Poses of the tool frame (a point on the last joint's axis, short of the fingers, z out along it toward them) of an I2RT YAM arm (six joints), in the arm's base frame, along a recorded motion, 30 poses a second.
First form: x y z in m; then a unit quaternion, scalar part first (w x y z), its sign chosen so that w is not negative.
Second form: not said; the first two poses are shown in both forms.
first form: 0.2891, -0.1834, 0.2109, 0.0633, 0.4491, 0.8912, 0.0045
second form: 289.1, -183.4, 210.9, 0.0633, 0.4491, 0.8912, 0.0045
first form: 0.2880, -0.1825, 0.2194, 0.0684, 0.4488, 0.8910, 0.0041
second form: 288.0, -182.5, 219.4, 0.0684, 0.4488, 0.8910, 0.0041
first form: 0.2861, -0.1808, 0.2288, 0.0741, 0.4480, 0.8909, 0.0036
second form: 286.1, -180.8, 228.8, 0.0741, 0.4480, 0.8909, 0.0036
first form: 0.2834, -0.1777, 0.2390, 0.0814, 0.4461, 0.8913, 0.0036
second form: 283.4, -177.7, 239.0, 0.0814, 0.4461, 0.8913, 0.0036
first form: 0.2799, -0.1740, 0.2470, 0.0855, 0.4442, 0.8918, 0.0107
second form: 279.9, -174.0, 247.0, 0.0855, 0.4442, 0.8918, 0.0107
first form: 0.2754, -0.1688, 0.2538, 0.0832, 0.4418, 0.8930, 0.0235
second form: 275.4, -168.8, 253.8, 0.0832, 0.4418, 0.8930, 0.0235
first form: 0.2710, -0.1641, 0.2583, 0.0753, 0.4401, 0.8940, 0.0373
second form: 271.0, -164.1, 258.3, 0.0753, 0.4401, 0.8940, 0.0373
